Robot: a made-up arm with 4 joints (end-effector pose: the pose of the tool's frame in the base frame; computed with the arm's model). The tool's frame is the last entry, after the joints. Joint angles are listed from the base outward.
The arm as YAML. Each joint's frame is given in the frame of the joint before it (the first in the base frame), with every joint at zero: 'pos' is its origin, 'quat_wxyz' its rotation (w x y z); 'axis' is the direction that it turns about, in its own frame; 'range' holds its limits. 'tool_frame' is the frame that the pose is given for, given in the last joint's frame.
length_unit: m
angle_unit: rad
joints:
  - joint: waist
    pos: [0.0, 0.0, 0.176]
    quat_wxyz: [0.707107, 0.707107, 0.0, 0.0]
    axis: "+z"
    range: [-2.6, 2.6]
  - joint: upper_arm
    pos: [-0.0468, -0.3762, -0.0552]
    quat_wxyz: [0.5, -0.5, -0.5, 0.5]
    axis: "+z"
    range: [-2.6, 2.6]
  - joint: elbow
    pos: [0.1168, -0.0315, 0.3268]
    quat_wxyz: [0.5, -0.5, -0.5, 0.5]
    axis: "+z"
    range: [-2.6, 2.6]
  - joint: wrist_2
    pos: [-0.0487, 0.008, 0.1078]
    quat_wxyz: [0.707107, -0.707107, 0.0, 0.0]
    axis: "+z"
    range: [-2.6, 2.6]
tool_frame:
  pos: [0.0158, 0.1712, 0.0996]
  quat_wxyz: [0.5, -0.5, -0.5, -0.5]
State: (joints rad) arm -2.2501 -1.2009 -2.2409 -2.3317
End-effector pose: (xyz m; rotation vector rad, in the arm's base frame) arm -0.0089 0.1722 0.8141 -0.5245 -0.0997 0.2741
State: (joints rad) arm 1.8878 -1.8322 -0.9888 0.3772
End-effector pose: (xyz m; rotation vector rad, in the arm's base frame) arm 0.4683 -0.1142 0.0840 -0.5396 1.5647 -2.6148
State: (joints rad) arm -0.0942 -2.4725 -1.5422 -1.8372
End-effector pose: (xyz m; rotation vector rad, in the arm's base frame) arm -0.5076 0.0249 -0.0641 0.4567 -1.2185 -0.8759
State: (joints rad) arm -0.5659 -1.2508 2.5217 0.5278
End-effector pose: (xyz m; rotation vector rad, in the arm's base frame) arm -0.6203 -0.0998 0.1910 -0.0631 1.1209 -2.7393
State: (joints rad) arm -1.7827 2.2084 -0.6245 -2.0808
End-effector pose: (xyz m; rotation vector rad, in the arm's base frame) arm -0.3287 -0.0794 0.5952 0.6865 1.0140 -2.1199
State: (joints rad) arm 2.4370 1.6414 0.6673 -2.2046
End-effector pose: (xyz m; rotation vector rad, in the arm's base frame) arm 0.3986 -0.0472 0.2749 0.0332 -1.0419 2.9062
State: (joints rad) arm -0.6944 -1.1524 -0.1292 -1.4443
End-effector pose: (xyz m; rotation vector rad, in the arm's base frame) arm -0.3931 0.0840 0.1459 -0.2656 0.5645 0.1337
